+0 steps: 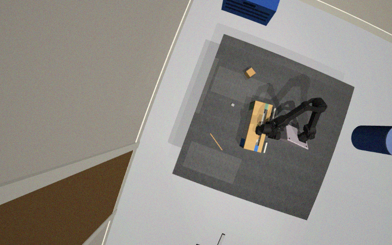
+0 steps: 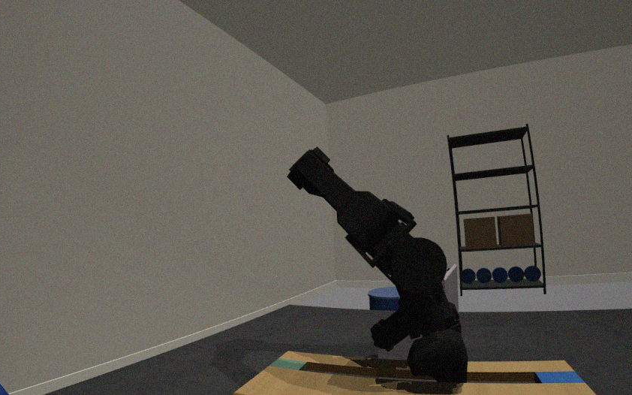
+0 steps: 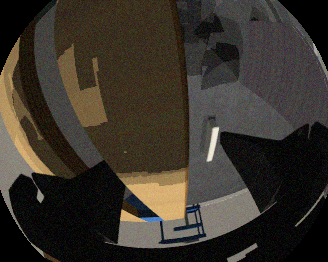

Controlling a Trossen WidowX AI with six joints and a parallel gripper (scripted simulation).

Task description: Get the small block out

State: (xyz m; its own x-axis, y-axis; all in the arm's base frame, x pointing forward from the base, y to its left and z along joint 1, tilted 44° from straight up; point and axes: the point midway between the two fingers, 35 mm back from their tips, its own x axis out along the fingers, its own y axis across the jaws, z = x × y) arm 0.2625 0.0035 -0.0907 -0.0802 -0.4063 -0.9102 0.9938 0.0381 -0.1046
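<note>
My gripper tip is 5 cm short of the brown block and 3 cm to the right of it. The rest, counted from my gripper tip: box 5 cm to the right, 4 cm ahead, 3 cm below; tan cube 46 cm to the right, 26 cm ahead, 6 cm below; thin orange stick 33 cm ahead, 18 cm to the left, 9 cm below.
</note>
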